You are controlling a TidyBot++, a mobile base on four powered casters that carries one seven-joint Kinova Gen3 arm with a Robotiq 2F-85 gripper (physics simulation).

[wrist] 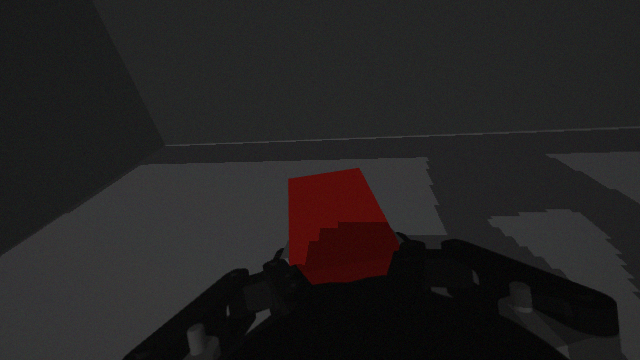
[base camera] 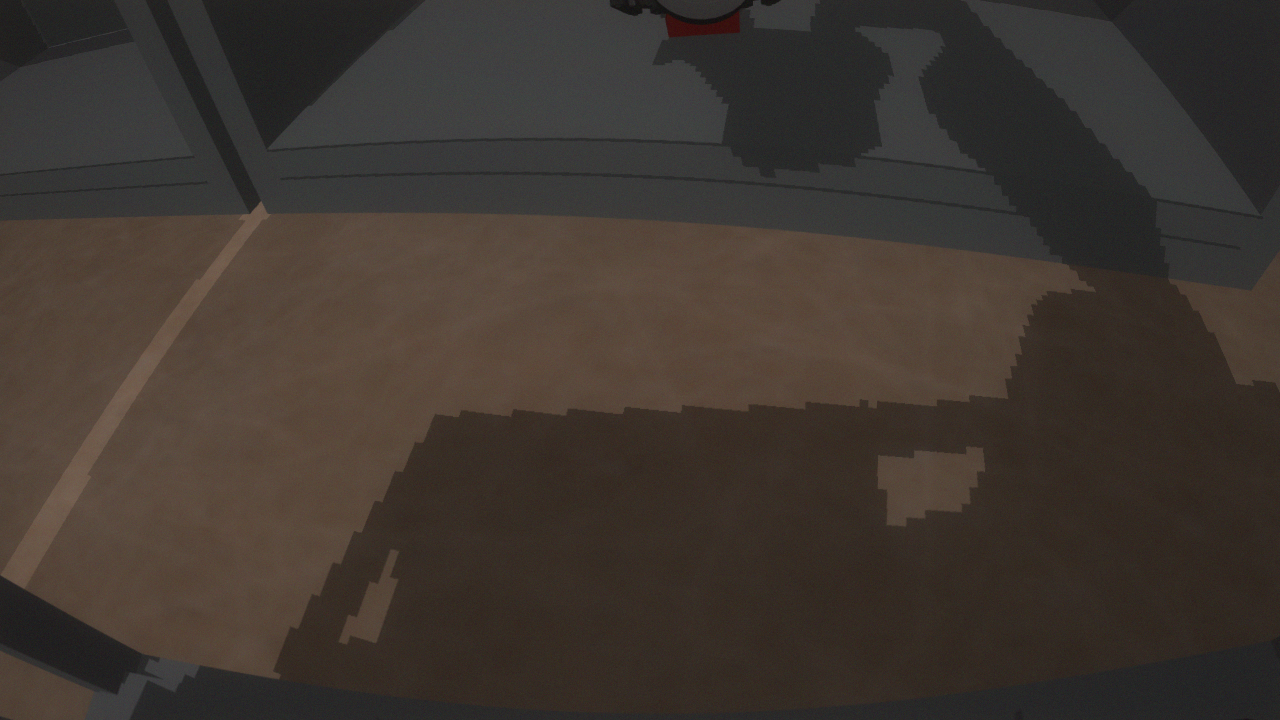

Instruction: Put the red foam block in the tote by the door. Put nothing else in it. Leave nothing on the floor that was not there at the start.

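Frame: origin at the arm's base, x ahead, y left, z up, level; millimetres.
Seen in the pictures: gripper, fingertip midpoint: [wrist: 339, 246].
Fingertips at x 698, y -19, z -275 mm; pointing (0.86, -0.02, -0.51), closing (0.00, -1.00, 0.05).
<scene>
A point is followed by its place in that frame.
The red foam block [base camera: 704, 25] {x 662, y -21, z -282 mm} [wrist: 335, 210] {x 704, y -18, z -246 mm} is between the two fingers of my gripper [base camera: 699, 7] {x 698, y -19, z -275 mm} [wrist: 339, 246] {x 698, y -19, z -275 mm}. In the wrist view it sticks out beyond the fingertips, and its near part is in shadow. The gripper is shut on it, one finger on each side. In the base camera view a low part of the block shows below the gripper at the top edge. Both are over the grey bottom board of an open compartment [base camera: 501, 98] {x 624, y 151, z -320 mm} [wrist: 200, 210] {x 814, y 141, z -320 mm}. The size of any gap under the block is hard to judge. The tote by the door does not show.
A grey upright divider [base camera: 210, 102] {x 623, y 432, z -274 mm} stands left of the compartment, with another bay beyond it. The compartment has a dark back panel [wrist: 375, 70] {x 977, y -113, z -209 mm}, a left side wall [wrist: 60, 100] {x 921, y 320, z -197 mm} and a raised front edge [base camera: 537, 192] {x 554, y 118, z -373 mm}. Brown floor [base camera: 626, 313] {x 439, y 45, z -396 mm} lies before it, with the arm's shadow across.
</scene>
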